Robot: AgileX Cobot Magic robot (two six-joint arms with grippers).
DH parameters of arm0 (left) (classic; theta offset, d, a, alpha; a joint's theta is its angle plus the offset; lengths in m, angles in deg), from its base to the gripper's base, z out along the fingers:
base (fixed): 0 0 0 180
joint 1: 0 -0.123 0 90
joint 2: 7.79 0 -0.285 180
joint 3: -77.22 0 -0.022 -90
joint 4: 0 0.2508 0 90
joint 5: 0 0 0.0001 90
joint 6: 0 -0.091 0 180
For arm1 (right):
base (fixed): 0 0 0 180
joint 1: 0 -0.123 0 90
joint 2: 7.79 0 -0.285 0
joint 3: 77.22 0 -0.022 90
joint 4: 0 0.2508 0 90
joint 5: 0 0 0.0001 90
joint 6: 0 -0.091 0 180
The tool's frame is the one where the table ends.
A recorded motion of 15 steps. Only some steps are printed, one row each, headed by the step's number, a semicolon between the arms.
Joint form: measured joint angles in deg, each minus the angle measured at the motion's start. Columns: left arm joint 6, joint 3, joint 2, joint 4, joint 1, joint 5; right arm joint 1, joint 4, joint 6, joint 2, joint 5, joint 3.
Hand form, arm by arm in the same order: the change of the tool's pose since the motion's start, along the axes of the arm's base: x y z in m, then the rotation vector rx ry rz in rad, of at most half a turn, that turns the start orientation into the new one. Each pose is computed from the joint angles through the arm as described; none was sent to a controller.
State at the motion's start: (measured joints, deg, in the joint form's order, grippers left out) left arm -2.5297 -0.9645 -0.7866 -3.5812 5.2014 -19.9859; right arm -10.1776 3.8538 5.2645 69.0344 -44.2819 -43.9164
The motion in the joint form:
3: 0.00 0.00 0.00 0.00 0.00 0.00; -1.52 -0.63 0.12 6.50 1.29 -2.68
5: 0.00 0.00 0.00 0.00 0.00 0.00; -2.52 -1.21 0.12 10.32 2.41 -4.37
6: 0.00 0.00 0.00 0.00 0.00 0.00; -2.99 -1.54 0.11 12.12 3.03 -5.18
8: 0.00 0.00 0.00 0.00 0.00 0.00; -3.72 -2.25 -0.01 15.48 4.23 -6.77
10: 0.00 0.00 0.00 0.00 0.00 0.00; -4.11 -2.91 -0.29 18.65 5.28 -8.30
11: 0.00 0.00 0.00 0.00 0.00 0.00; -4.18 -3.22 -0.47 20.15 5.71 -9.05
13: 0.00 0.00 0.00 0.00 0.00 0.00; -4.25 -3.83 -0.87 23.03 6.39 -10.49
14: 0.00 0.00 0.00 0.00 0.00 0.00; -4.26 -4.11 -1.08 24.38 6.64 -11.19
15: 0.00 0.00 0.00 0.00 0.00 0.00; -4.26 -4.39 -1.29 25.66 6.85 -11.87
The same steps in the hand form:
3: 0.0000 0.0000 0.0000 0.0000 0.0000 0.0000; 0.0217 0.0096 -0.0122 -0.0197 0.0411 0.0313
5: 0.0000 0.0000 0.0000 0.0000 0.0000 0.0000; 0.0348 0.0161 -0.0200 -0.0330 0.0563 0.0520
6: 0.0000 0.0000 0.0000 0.0000 0.0000 0.0000; 0.0410 0.0193 -0.0240 -0.0398 0.0615 0.0621
8: 0.0000 0.0000 0.0000 0.0000 0.0000 0.0000; 0.0529 0.0249 -0.0317 -0.0526 0.0688 0.0778
10: 0.0000 0.0000 0.0000 0.0000 0.0000 0.0000; 0.0640 0.0290 -0.0397 -0.0633 0.0770 0.0852
11: 0.0000 0.0000 0.0000 0.0000 0.0000 0.0000; 0.0694 0.0304 -0.0436 -0.0680 0.0817 0.0861
13: 0.0000 0.0000 0.0000 0.0000 0.0000 0.0000; 0.0793 0.0326 -0.0518 -0.0774 0.0934 0.0864
14: 0.0000 0.0000 0.0000 0.0000 0.0000 0.0000; 0.0838 0.0336 -0.0557 -0.0816 0.0996 0.0858
15: 0.0000 0.0000 0.0000 0.0000 0.0000 0.0000; 0.0881 0.0344 -0.0595 -0.0858 0.1057 0.0851

